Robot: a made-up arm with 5 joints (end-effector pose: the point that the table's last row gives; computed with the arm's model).
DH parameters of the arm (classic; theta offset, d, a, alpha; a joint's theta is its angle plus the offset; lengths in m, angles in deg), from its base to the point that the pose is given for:
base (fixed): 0 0.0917 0 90
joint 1: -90 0.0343 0.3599 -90
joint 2: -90 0.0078 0.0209 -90
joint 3: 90 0.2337 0.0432 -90
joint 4: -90 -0.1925 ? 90
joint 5: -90 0.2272 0.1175 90
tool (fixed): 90 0.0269 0 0
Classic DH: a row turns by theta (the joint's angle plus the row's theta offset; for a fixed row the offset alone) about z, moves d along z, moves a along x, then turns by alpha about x.
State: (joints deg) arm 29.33 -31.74 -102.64 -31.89 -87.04
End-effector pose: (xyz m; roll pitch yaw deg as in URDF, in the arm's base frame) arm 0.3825 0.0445 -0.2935 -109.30 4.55 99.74
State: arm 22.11 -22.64 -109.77 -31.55 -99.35
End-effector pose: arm 0.2857 0.0772 -0.3532 -112.88 -3.03 109.46
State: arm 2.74 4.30 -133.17 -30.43 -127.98
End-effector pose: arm -0.0094 0.1425 -0.3952 -133.78 -31.56 136.26
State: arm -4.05 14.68 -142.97 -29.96 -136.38
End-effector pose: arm -0.1094 0.1535 -0.3708 -148.66 -41.50 149.67
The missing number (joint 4, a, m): 0.0996
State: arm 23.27 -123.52 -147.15 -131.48 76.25
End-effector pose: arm 0.3724 -0.0641 -0.3344 101.84 -6.60 55.94
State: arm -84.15 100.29 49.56 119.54 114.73
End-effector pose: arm -0.2058 0.2609 0.4158 -17.07 -21.81 58.20
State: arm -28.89 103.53 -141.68 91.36 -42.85
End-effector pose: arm 0.1317 0.3779 -0.0987 -64.85 -10.56 82.85
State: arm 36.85 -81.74 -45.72 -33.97 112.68
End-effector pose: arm 0.5246 -0.3119 -0.0788 32.96 3.37 39.74
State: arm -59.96 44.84 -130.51 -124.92 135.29
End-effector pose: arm -0.1805 -0.0424 -0.1401 -70.58 10.63 -64.46
